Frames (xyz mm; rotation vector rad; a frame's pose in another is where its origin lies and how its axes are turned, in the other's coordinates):
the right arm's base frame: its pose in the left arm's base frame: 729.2 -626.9 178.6 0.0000 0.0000 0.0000
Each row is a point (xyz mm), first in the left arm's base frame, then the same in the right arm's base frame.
Working: the left arm's base frame: its pose in the right arm's base frame: -729.2 626.9 -178.6 0.0000 0.0000 0.0000

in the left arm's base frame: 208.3 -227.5 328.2
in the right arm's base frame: -520.9 399.4 149.6
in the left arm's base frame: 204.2 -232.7 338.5
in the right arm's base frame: -525.0 394.2 159.9
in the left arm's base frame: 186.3 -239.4 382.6
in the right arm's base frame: -542.9 387.5 204.0
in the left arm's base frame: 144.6 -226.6 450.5
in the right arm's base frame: -584.6 400.3 271.9
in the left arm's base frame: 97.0 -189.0 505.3
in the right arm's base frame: -632.2 437.9 326.7
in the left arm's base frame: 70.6 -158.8 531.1
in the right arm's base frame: -658.6 468.1 352.5
